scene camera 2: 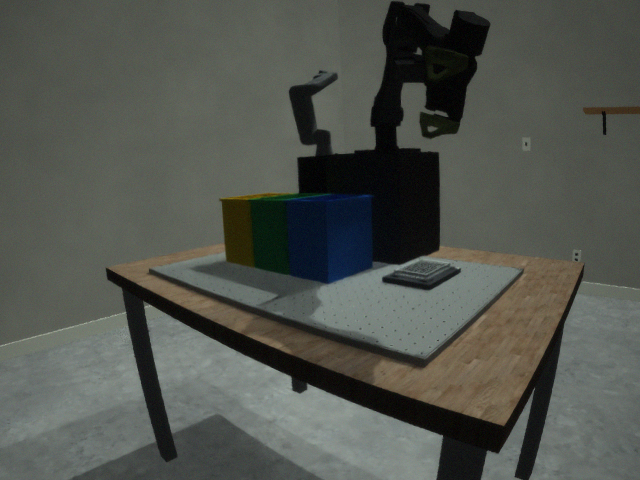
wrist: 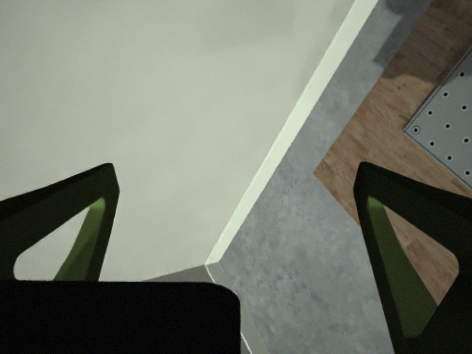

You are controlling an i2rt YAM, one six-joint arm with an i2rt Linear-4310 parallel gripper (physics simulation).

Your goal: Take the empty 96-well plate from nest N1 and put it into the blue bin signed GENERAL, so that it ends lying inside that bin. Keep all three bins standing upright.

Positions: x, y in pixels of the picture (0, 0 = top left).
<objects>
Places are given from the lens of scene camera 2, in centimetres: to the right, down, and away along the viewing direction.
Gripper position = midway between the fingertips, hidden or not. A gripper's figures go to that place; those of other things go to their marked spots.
my gripper (scene camera 2: 429, 109): 16, -19, 54
clear 96-well plate (scene camera 2: 423, 269): 23, 6, 87
blue bin (scene camera 2: 330, 236): 2, -1, 87
green bin (scene camera 2: 269, 214): -12, -6, 98
yellow bin (scene camera 2: 237, 221): -22, -5, 107
The marked spots on the green bin and the blue bin are 19 cm apart.
</objects>
